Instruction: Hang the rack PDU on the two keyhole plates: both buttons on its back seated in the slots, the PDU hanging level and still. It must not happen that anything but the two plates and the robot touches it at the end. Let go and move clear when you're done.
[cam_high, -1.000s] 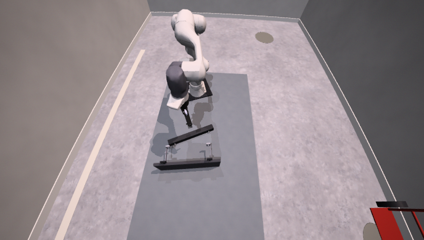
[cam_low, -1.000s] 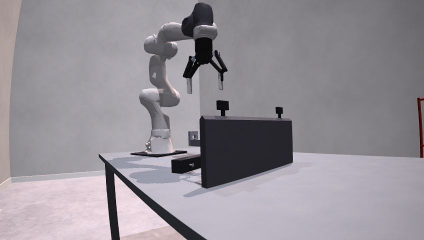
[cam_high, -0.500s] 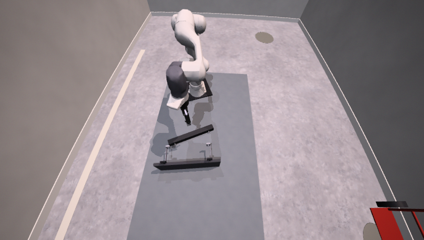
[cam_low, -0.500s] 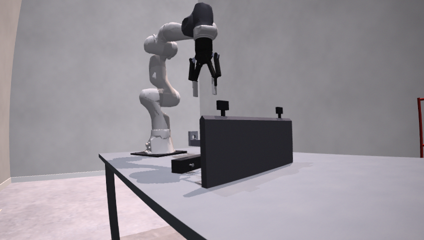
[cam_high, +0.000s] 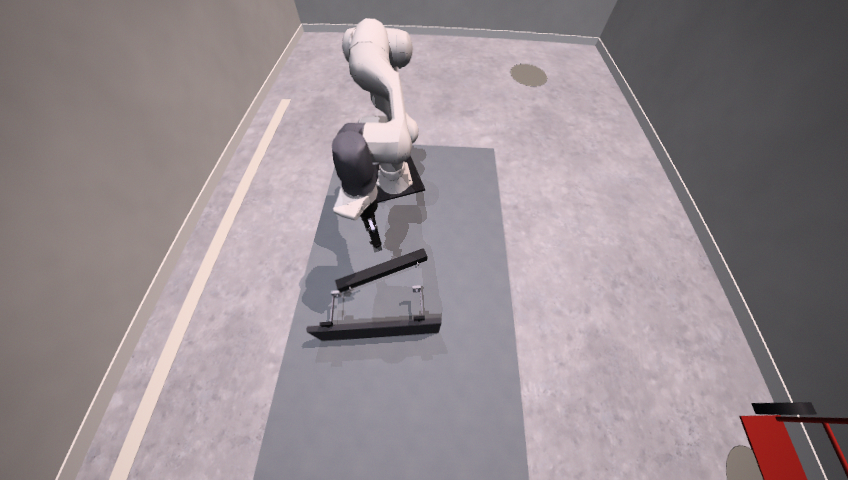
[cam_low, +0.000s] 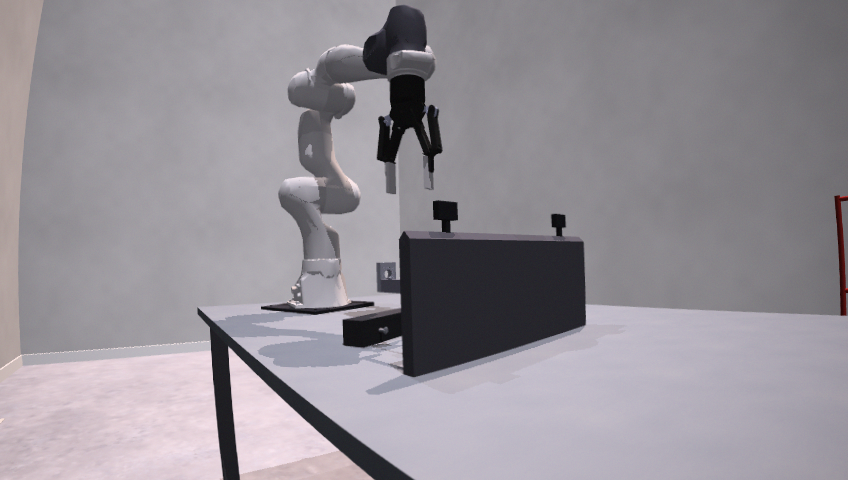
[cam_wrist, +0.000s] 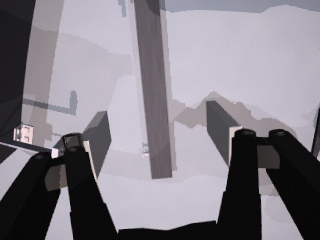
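My hand is 2 cm short of the rack PDU, 1 cm to the right of it and 29 cm above it. From my hand the other things lie so: mounting panel 26 cm ahead, 23 cm below.
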